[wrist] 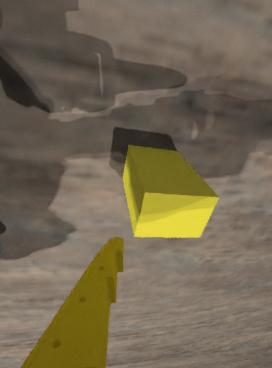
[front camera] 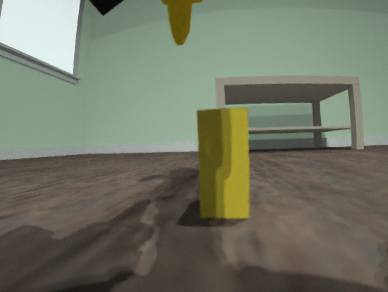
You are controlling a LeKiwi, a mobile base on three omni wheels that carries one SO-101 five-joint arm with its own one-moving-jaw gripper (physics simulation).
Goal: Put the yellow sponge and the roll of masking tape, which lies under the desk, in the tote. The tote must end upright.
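Frame: origin at the arm's base, x ahead, y left, z up, level; metres.
Where they show: hand at its tool point: [wrist: 123,250] [front camera: 180,39].
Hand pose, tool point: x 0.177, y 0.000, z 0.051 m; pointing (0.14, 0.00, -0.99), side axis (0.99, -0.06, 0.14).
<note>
After its pixels a point has its place.
The yellow sponge [front camera: 223,164] {x 0.191, y -0.032, z -0.045 m} [wrist: 172,192] {x 0.214, y -0.017, z -0.004 m} stands upright on the wood floor, a little right of centre in the front view and just beyond the jaw tip in the wrist view. My gripper [front camera: 180,40] [wrist: 118,244] is open and empty; one notched yellow jaw shows in the wrist view, to the lower left of the sponge and apart from it, and the other jaw is out of that picture. In the front view a yellow jaw hangs at the top, higher than the sponge and left of it. The tape roll and the tote do not show in either view.
A pale table with a lower shelf [front camera: 287,80] {x 1.004, y -0.605, z 0.330 m} stands behind the sponge to the right, near the green wall [front camera: 150,75] {x 1.865, y 0.337, z 0.696 m}. A window [front camera: 40,32] {x 1.395, y 1.271, z 1.018 m} is at the upper left. Dark shadows of the arm lie on the floor [front camera: 310,210] {x 0.185, y -0.109, z -0.090 m} around the sponge.
</note>
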